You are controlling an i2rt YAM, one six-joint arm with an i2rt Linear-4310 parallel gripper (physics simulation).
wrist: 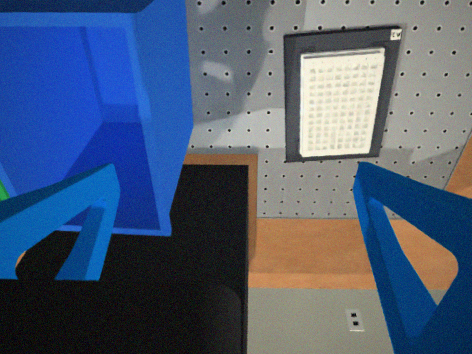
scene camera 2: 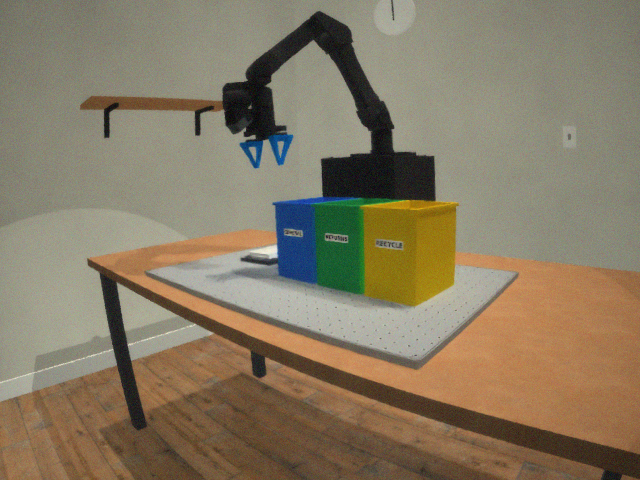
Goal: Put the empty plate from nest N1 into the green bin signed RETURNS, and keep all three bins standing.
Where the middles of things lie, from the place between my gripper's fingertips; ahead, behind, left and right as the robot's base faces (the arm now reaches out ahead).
Labels:
My gripper is now 180 mm above the blue bin (scene camera 2: 295,220), 120 mm to the right of it and 50 mm past it. From my hand the other things lie so: white plate (wrist: 339,93) (250 mm below, 110 mm to the right, 90 mm behind); then dark flat pad (wrist: 358,38) (260 mm below, 110 mm to the right, 90 mm behind); then green bin (scene camera 2: 339,225) (260 mm to the left, 180 mm below, 50 mm behind).

